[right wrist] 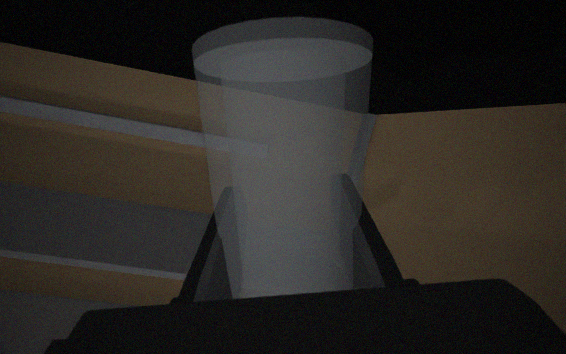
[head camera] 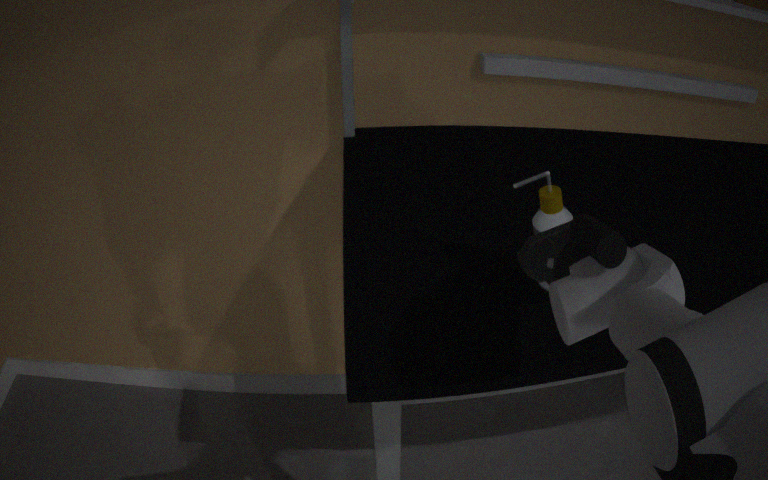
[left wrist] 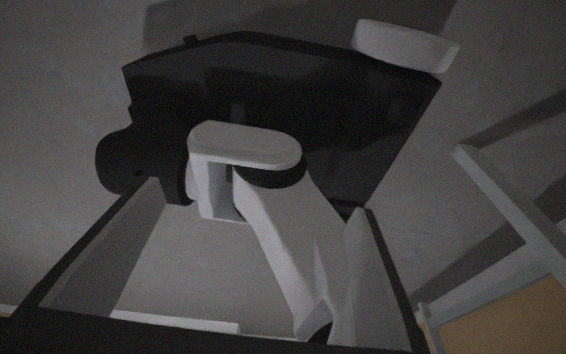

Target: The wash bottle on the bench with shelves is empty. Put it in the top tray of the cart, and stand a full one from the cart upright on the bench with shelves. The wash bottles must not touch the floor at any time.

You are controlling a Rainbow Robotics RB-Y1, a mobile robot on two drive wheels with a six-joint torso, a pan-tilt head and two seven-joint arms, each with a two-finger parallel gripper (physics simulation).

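Frame: origin at the robot's base, x down, y left, z ahead, level; centimetres.
Where they show: left gripper, fingertip midpoint: (left wrist: 258,204); right gripper, fingertip midpoint: (right wrist: 286,193) (head camera: 550,236).
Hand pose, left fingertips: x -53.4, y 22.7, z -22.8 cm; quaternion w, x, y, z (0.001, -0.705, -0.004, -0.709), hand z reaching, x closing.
Note:
After its pixels a point has its place.
A see-through white wash bottle (head camera: 552,219) @[x -107.5, y -20.5, z 46.4 cm] (right wrist: 285,125) @[x -98.7, y -23.2, z 45.4 cm] with a yellow cap and a bent spout is upright over the black bench top (head camera: 430,254) @[x -91.4, y -5.9, z 61.2 cm]. Wooden boards behind show through its body in the right wrist view, and no liquid shows in it. My right gripper (head camera: 543,254) @[x -102.2, y -21.9, z 50.3 cm] (right wrist: 286,193) @[x -102.2, y -21.9, z 50.3 cm] is shut on its body from the right side of the head view. Whether the base touches the black top is hard to tell. My left gripper (left wrist: 258,204) @[x -53.4, y 22.7, z -22.8 cm] is open and empty, away from the bottle. A full wash bottle and the cart's top tray cannot be made out.
A tan surface (head camera: 169,198) @[x -76.0, y 58.4, z 106.8 cm] adjoins the black top at the left. A grey post (head camera: 347,73) @[x -107.2, y 9.2, z 104.0 cm] and a long grey bar (head camera: 617,77) @[x -108.7, y -56.2, z 109.8 cm] are at its far side. A pale leg (head camera: 386,441) @[x -74.7, y 0.8, z 36.3 cm] stands below its near edge. The left wrist view shows my dark base (left wrist: 300,95) @[x -16.9, y 14.9, z -18.7 cm] and a pale frame (left wrist: 510,200) @[x -24.8, y 2.4, z 36.3 cm].

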